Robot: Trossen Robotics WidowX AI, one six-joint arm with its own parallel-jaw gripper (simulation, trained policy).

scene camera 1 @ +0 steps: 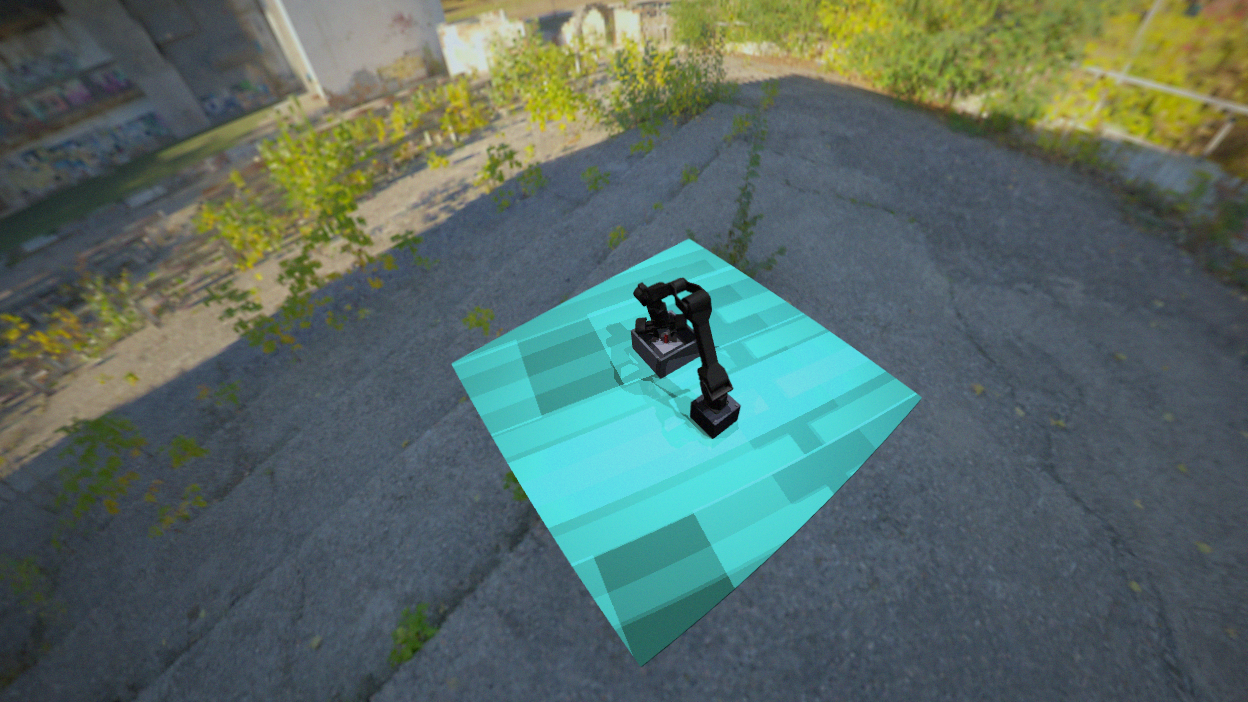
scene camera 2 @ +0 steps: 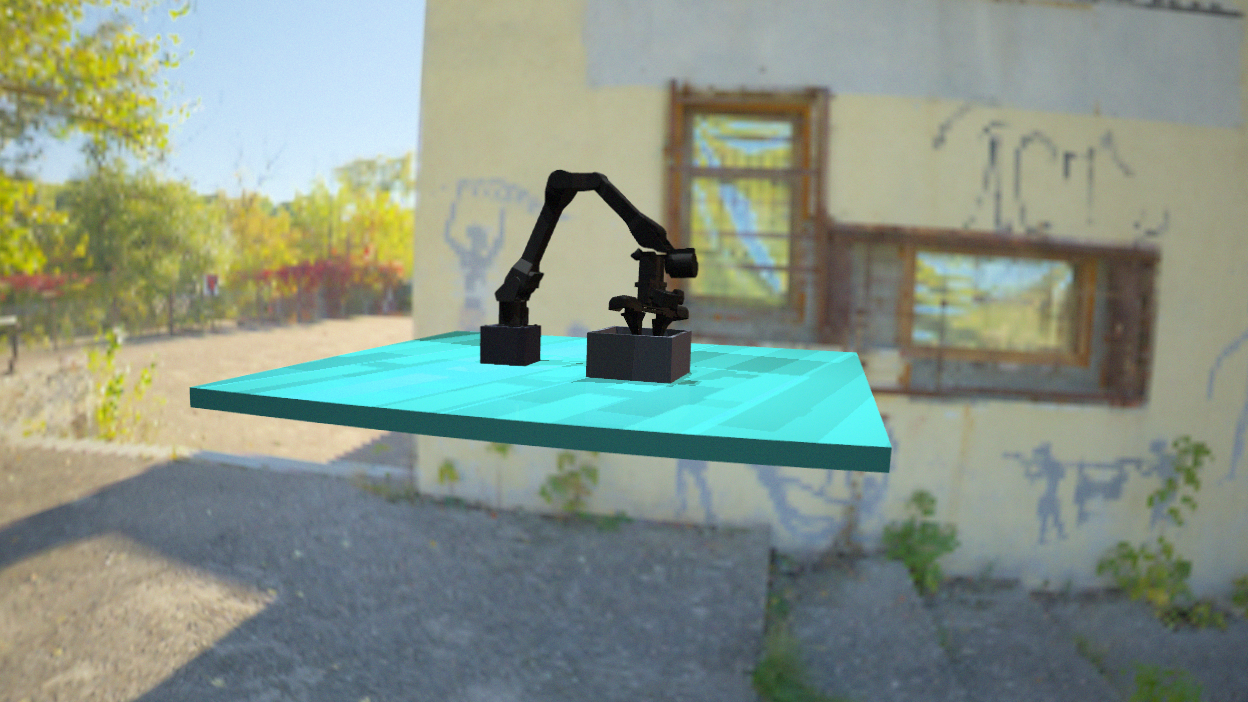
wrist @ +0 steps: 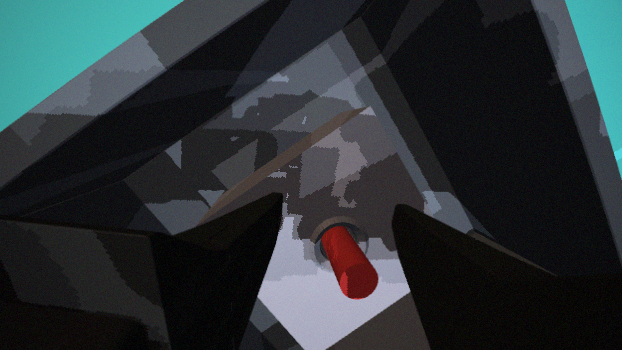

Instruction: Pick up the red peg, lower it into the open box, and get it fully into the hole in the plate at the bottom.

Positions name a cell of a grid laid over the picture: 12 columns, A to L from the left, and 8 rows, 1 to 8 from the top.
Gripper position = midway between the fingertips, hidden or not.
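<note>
The gripper is visible in scene camera 2 (scene camera 2: G4), in scene camera 1 (scene camera 1: G4) and in the wrist view (wrist: G5). A dark box (scene camera 2: F5) appears too, both in scene camera 1 (scene camera 1: G5) and in the wrist view (wrist: J3). The wrist view also takes in a red peg (wrist: G7), while scene camera 2 does not show the peg, hidden by the dark box. There is a plate (wrist: G4) as well, and scene camera 2 misses the plate, which is hidden by the box.
</note>
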